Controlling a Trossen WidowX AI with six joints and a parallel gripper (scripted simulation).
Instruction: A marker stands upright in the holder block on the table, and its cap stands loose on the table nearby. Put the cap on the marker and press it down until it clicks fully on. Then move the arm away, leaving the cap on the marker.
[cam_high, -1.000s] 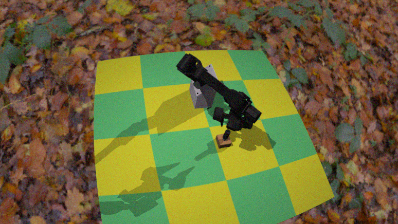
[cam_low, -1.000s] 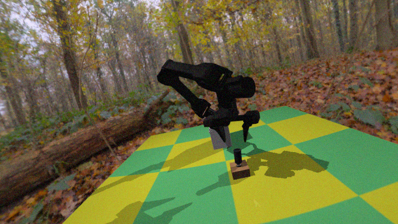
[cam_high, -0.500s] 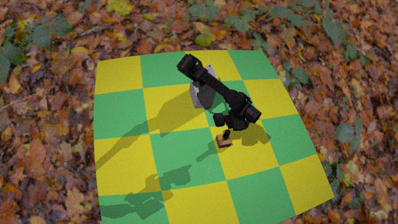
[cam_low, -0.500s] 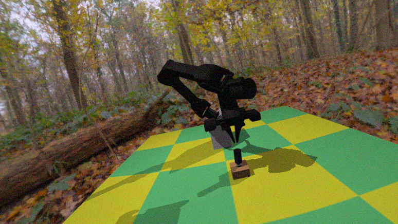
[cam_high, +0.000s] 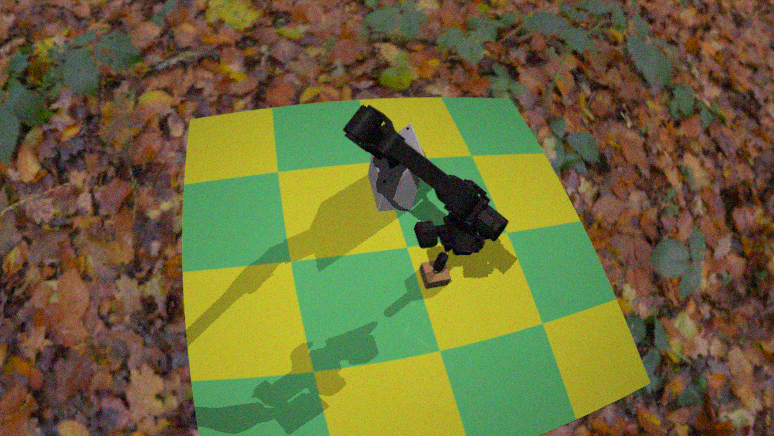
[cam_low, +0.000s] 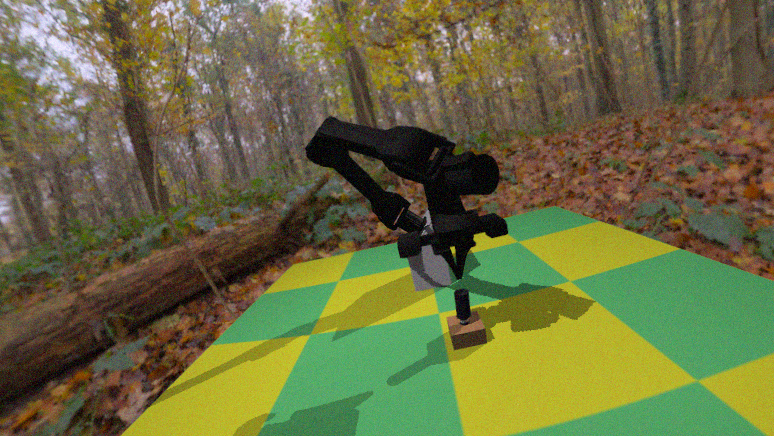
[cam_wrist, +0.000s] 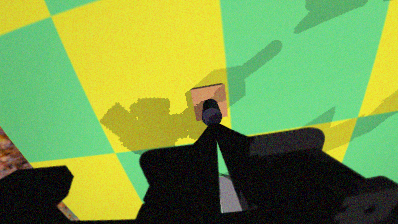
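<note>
My gripper tip is 50 mm above the black marker cap.
</note>
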